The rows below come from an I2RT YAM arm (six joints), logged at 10 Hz.
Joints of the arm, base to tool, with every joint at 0 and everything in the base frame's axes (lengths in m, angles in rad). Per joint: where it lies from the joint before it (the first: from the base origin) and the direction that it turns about. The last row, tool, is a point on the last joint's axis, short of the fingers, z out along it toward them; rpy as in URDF.
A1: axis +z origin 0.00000 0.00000 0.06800
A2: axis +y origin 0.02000 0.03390 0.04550
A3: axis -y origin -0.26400 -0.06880 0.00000
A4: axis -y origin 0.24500 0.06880 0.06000
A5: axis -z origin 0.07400 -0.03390 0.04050
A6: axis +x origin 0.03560 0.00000 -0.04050
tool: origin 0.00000 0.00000 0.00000 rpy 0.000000 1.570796 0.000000
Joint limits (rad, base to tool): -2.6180..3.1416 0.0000..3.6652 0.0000..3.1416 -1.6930..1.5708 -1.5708..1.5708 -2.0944..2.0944
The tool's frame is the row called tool.
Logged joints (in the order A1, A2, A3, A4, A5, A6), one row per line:
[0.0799 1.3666 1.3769 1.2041 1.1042 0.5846]
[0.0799 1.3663 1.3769 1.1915 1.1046 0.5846]
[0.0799 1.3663 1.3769 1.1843 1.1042 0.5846]
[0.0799 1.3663 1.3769 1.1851 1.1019 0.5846]
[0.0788 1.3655 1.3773 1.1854 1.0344 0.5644]
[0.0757 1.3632 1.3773 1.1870 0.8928 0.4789]
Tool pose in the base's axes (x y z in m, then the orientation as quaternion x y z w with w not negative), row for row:
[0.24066 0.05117 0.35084 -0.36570 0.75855 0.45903 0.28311]
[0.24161 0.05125 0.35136 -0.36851 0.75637 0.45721 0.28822]
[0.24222 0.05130 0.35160 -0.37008 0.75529 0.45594 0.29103]
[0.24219 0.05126 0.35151 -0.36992 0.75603 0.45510 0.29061]
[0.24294 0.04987 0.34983 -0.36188 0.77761 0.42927 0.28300]
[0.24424 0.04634 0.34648 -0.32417 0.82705 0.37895 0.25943]
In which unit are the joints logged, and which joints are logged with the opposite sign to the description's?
The joints are logged in radians. Opposite sign: A4, A5, A6.
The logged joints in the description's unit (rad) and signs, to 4 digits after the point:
[0.0799 1.3666 1.3769 -1.2041 -1.1042 -0.5846]
[0.0799 1.3663 1.3769 -1.1915 -1.1046 -0.5846]
[0.0799 1.3663 1.3769 -1.1843 -1.1042 -0.5846]
[0.0799 1.3663 1.3769 -1.1851 -1.1019 -0.5846]
[0.0788 1.3655 1.3773 -1.1854 -1.0344 -0.5644]
[0.0757 1.3632 1.3773 -1.1870 -0.8928 -0.4789]

